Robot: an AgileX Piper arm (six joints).
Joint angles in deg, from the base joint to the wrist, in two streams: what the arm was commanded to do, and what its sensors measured. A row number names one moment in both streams.
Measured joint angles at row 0:
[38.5, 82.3, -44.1, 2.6, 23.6, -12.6]
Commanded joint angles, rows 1 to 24:
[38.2, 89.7, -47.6, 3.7, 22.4, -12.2]
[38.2, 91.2, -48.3, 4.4, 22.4, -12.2]
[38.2, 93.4, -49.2, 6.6, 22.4, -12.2]
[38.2, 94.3, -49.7, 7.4, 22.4, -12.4]
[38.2, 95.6, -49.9, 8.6, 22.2, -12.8]
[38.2, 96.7, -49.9, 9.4, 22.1, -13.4]
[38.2, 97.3, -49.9, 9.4, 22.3, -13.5]
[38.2, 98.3, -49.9, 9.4, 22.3, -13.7]
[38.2, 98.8, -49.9, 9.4, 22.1, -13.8]
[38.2, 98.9, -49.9, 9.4, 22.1, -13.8]
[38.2, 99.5, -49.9, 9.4, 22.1, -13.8]
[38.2, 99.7, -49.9, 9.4, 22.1, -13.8]
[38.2, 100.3, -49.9, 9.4, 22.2, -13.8]
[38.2, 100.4, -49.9, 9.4, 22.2, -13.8]
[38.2, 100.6, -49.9, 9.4, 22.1, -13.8]
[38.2, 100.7, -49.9, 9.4, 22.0, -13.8]
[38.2, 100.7, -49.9, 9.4, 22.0, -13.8]
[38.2, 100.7, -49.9, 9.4, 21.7, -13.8]
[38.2, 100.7, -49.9, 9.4, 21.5, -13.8]
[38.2, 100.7, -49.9, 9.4, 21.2, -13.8]
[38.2, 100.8, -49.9, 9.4, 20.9, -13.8]
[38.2, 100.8, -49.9, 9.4, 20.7, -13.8]
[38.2, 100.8, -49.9, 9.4, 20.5, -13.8]
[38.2, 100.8, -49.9, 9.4, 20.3, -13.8]
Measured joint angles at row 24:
[38.5, 100.5, -49.5, 9.2, 21.6, -13.2]
